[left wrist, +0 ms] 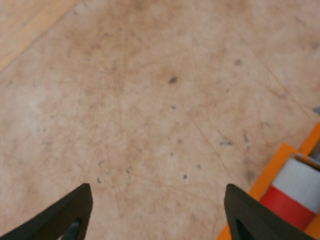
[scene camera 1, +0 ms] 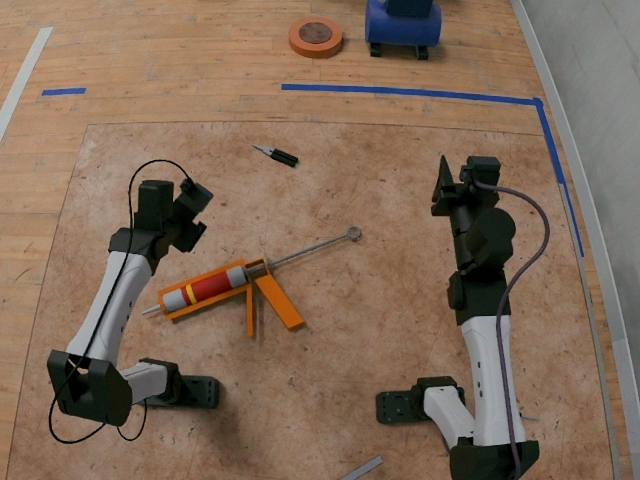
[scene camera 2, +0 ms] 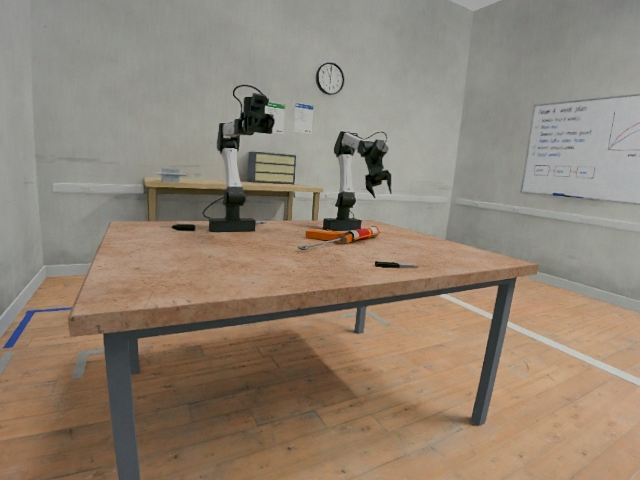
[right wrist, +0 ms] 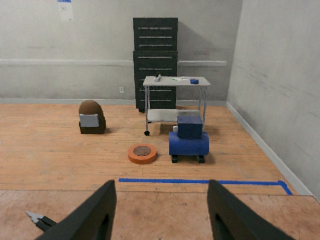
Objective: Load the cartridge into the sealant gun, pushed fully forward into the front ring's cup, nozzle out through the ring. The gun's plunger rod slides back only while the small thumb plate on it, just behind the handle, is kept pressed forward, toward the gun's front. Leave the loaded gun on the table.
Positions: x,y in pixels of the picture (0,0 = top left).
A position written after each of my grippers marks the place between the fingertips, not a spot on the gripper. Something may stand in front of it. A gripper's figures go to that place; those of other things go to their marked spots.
Labels:
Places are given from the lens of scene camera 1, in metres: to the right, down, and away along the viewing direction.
my left gripper (scene camera 1: 187,216): -0.29, -0.05, 0.94
cartridge (scene camera 1: 194,293): -0.30, 0.13, 1.04

